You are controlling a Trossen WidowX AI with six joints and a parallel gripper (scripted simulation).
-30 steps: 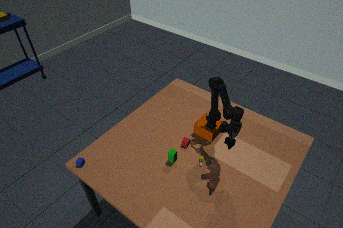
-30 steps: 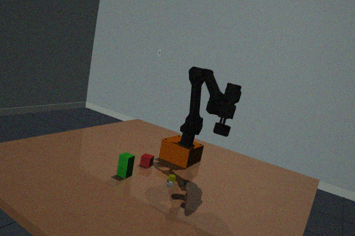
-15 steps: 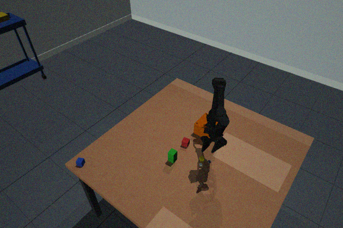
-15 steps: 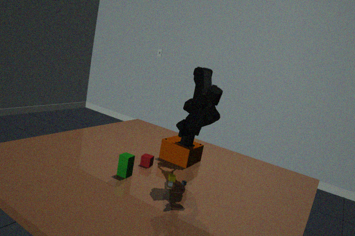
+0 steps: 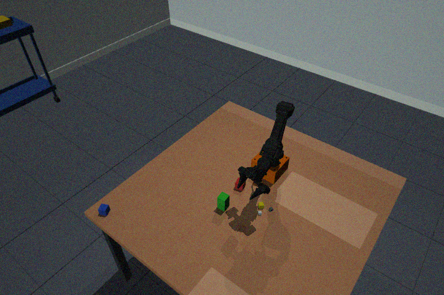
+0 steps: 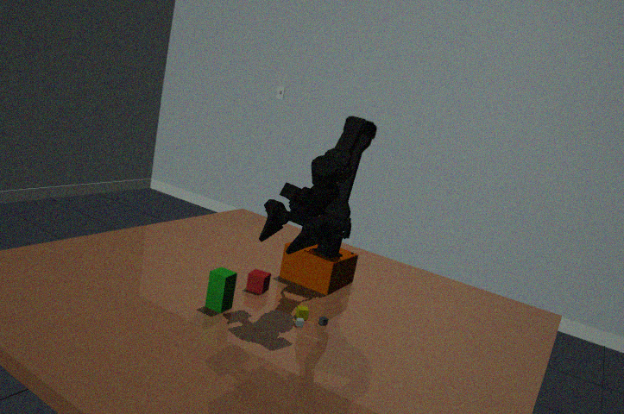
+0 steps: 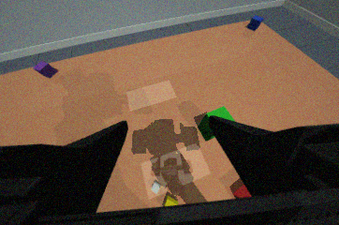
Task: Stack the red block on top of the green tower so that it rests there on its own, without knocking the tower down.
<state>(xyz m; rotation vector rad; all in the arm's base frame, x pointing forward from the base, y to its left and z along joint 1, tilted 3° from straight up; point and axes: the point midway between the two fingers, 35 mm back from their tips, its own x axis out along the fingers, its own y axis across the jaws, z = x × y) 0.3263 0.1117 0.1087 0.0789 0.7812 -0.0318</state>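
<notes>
The red block lies 14 cm behind my gripper tip, 16 cm to the right of it and 17 cm below it. The rest, counted from my gripper tip: blue cube 53 cm ahead, 50 cm to the right, 17 cm below; then small yellow cube 12 cm behind, 2 cm to the left, 18 cm below.
</notes>
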